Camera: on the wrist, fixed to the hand. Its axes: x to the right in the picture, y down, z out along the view.
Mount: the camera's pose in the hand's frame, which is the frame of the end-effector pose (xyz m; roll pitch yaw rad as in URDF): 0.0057 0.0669 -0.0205 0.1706 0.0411 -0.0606
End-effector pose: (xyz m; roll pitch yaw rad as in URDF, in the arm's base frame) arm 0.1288 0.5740 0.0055 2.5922 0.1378 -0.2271
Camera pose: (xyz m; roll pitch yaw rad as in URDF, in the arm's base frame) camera 0.1309 0.5259 0.0566 2.7740 0.1340 -0.1533
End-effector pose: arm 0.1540 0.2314 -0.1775 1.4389 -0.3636 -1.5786
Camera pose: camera 0.1833 0.2485 -0.1160 1.5996 -0.2980 -1.5443
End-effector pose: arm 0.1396 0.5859 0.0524 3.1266 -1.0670 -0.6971
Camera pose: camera 0.0845 0.5452 0.0678 -3.1052 -1.1035 -0.5610
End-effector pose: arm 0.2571 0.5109 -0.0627 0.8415 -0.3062 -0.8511
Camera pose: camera 0.2985 0.5545 -0.0264 1.0160 -0.2336 -0.8611
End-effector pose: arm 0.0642 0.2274 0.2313 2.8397 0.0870 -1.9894
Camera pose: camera 0.0077 0.2426 0.2701 3.0169 0.0655 -1.9192
